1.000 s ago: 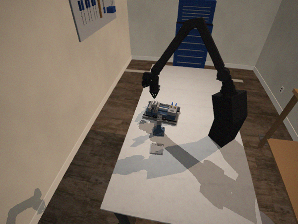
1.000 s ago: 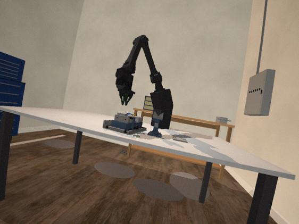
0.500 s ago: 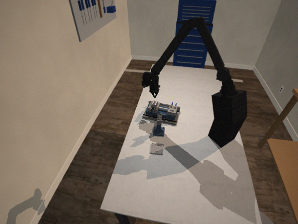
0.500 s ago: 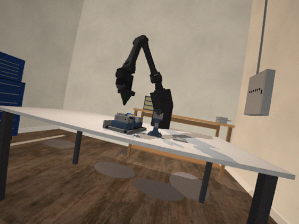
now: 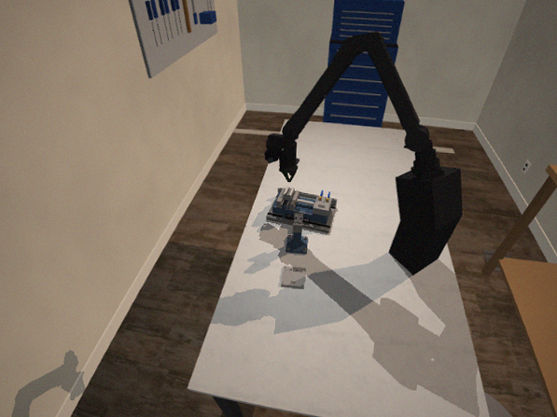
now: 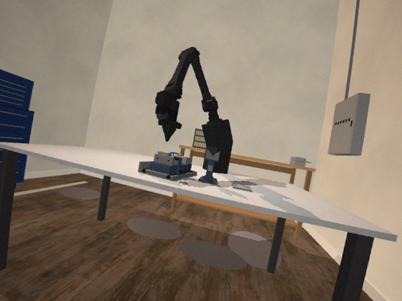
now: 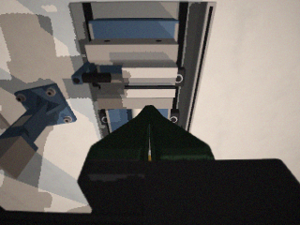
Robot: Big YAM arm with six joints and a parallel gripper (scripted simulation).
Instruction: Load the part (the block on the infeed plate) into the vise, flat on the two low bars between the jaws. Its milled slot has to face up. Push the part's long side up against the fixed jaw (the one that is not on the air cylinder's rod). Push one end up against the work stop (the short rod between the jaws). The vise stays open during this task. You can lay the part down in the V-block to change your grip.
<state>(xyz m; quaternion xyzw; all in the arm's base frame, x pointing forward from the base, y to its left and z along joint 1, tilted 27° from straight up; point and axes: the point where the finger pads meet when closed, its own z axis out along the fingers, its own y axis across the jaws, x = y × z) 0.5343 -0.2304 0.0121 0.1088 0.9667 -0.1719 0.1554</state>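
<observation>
My hand is 70 mm above the part. The rest, counted from my hand: moving jaw: 100 mm below, 30 mm to the left, 30 mm behind; fixed jaw: 100 mm below, 30 mm ahead, 10 mm to the left; work stop rod: 80 mm below, 60 mm to the left, 20 mm ahead.
</observation>
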